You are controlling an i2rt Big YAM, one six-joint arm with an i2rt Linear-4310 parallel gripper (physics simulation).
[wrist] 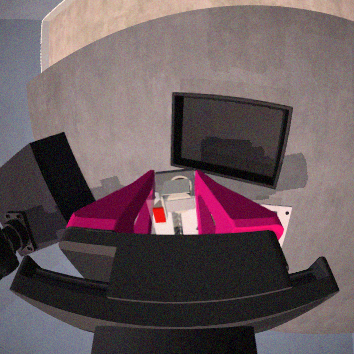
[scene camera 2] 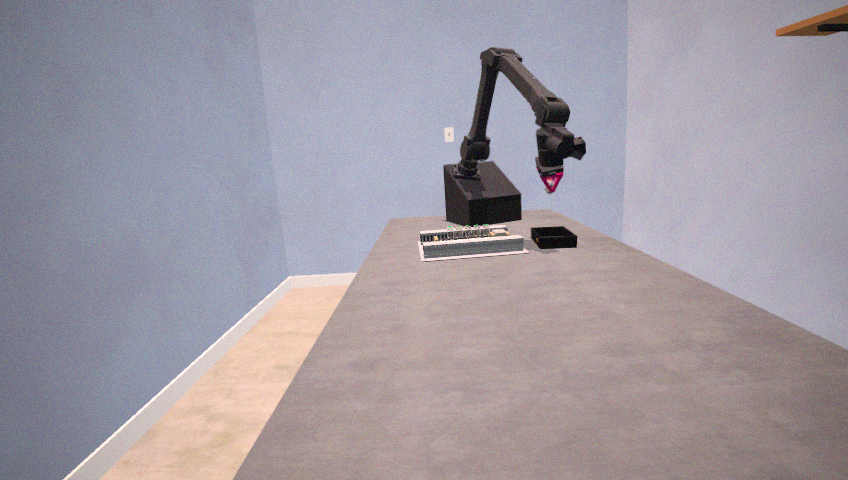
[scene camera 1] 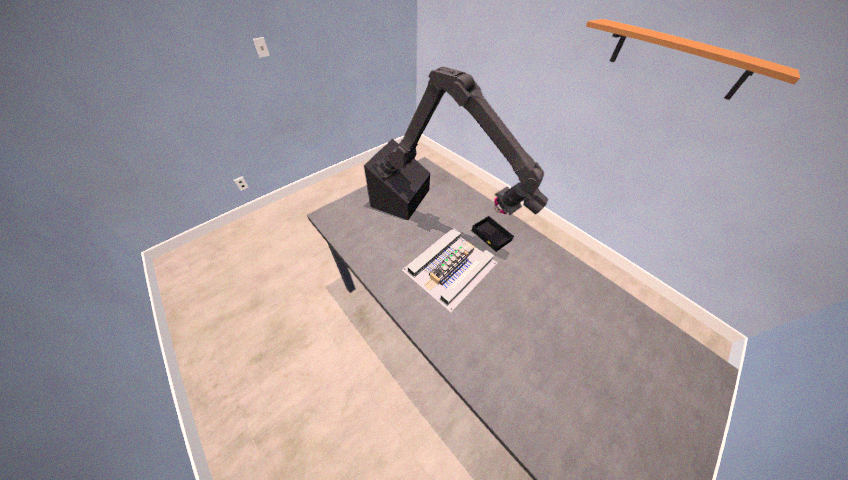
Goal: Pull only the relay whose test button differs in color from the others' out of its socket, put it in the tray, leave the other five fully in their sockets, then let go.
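Places are measured from the arm's base along level axes (x ahead, y right, z down), in millimetres.
Where they show: gripper, fingertip midpoint: [wrist: 174,177] [scene camera 2: 551,189] [scene camera 1: 498,208]; arm's base at its link origin: [wrist: 20,230] [scene camera 2: 465,173] [scene camera 1: 386,168].
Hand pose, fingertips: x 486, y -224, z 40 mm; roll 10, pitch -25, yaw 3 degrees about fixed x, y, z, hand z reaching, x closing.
Note:
Things, the pixels of their top centre, and the offset from my fingertips. "*": a spot on its surface instead. Level surfaces: height alone.
- relay at its top centre: [wrist: 155,213] dx +5, dy +6, dz -36 mm
- black tray at its top centre: [wrist: 225,138] [scene camera 2: 552,231] [scene camera 1: 493,230] dx +11, dy -1, dz +135 mm
- white panel at a spot on its surface: [wrist: 283,212] * dx +116, dy +117, dz +167 mm
- grey table at its surface level: dz +170 mm
My gripper [scene camera 1: 500,205] [scene camera 2: 551,187] [wrist: 174,177] has magenta fingers and is shut on a relay [wrist: 178,202] with a clear body and a red test button. The fingers hide part of its sides. The gripper and relay hang well above the table, near the black tray [scene camera 1: 502,242] [scene camera 2: 556,242] [wrist: 174,130]. The tray lies ahead of the fingertips in the wrist view and below the gripper in scene camera 2; no relay shows inside it. Several relays [scene camera 1: 453,259] [scene camera 2: 467,231] with green buttons stand in the socket row on the white panel. Their seating depth is too small to tell.
The white panel [scene camera 1: 416,275] [wrist: 283,212] with raised grey-white wire ducts [scene camera 2: 473,246] lies beside the tray on the grey table [scene camera 1: 571,333] [scene camera 2: 476,356]. The black arm base [scene camera 1: 397,187] [scene camera 2: 482,202] stands behind them. An orange shelf [scene camera 1: 690,47] is high on the wall.

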